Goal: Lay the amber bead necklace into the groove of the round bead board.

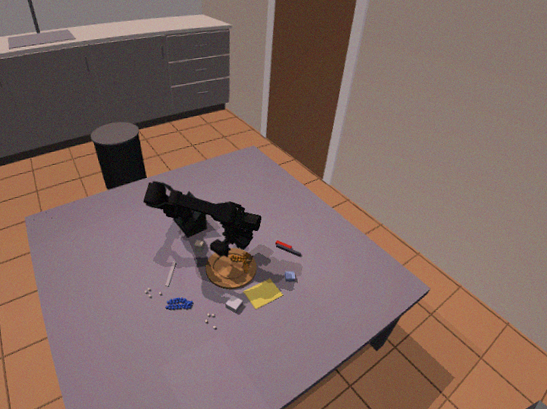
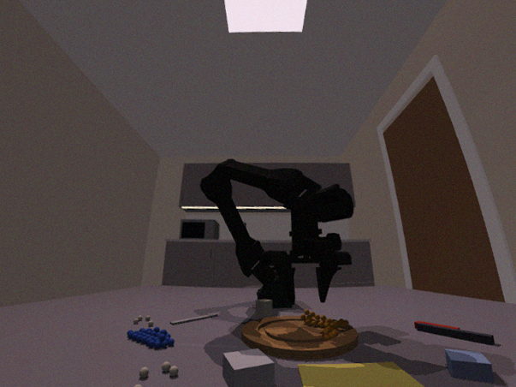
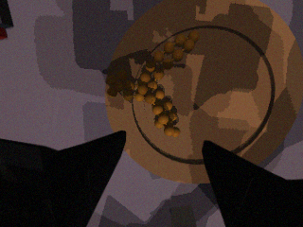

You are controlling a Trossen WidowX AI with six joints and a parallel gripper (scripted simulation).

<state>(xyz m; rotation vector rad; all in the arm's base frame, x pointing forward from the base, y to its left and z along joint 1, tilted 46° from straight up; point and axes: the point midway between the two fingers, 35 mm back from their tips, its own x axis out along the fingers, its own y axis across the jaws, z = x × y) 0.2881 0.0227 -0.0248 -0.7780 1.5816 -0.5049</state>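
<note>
My gripper tip is now 30 mm short of the round wooden bead board, 30 mm to the left of it and 40 mm above it. Also, from my gripper tip: grey block 180 mm ahead, 120 mm to the right, 40 mm below; then red-and-black tool 90 mm ahead, 220 mm to the left, 40 mm below; then yellow pad 200 mm ahead, 10 mm to the right, 50 mm below.
</note>
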